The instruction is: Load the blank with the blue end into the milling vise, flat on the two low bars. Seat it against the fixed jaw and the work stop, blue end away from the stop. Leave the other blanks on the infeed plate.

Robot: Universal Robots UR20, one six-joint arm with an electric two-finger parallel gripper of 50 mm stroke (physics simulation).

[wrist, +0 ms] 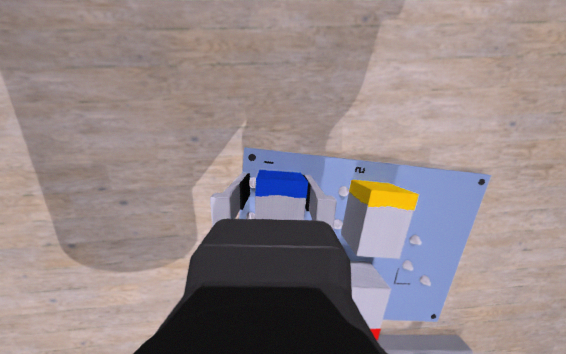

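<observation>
The blank with the blue end (281, 207) lies on the light-blue infeed plate (450, 215), at the mark 1, its blue end toward the top of the view. My gripper (276, 184) is open, with one finger on each side of this blank near its blue end. The right finger appears very close to the blank's side; a narrow gap shows at the left finger. I cannot tell whether the right finger touches it. The gripper body hides the rest of the blank. The milling vise's jaws, low bars and work stop cannot be made out.
A blank with a yellow end (382, 220) stands to the right of the right finger, at the mark 2. A blank with a red end (371, 302) is partly hidden by the gripper body. Small pale pegs (415, 240) rise from the plate. A grey block (425, 343) shows at the bottom edge.
</observation>
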